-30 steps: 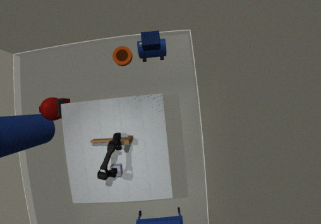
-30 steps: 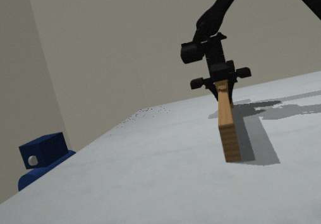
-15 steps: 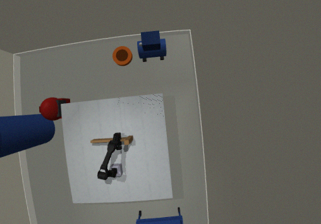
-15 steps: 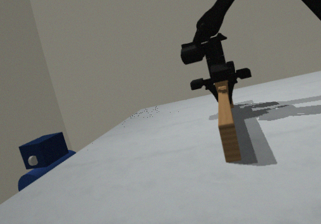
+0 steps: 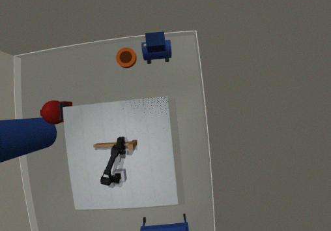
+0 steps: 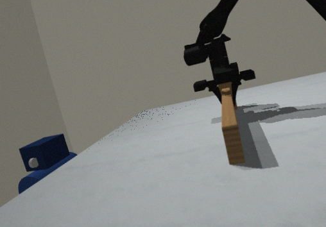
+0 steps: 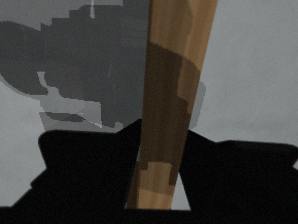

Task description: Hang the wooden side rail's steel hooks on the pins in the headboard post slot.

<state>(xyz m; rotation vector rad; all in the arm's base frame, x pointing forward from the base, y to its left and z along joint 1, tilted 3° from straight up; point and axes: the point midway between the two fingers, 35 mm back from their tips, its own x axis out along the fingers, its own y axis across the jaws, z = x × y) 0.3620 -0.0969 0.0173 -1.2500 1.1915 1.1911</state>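
The headboard post lies 11 cm to the right of my gripper tip and 5 cm above it.
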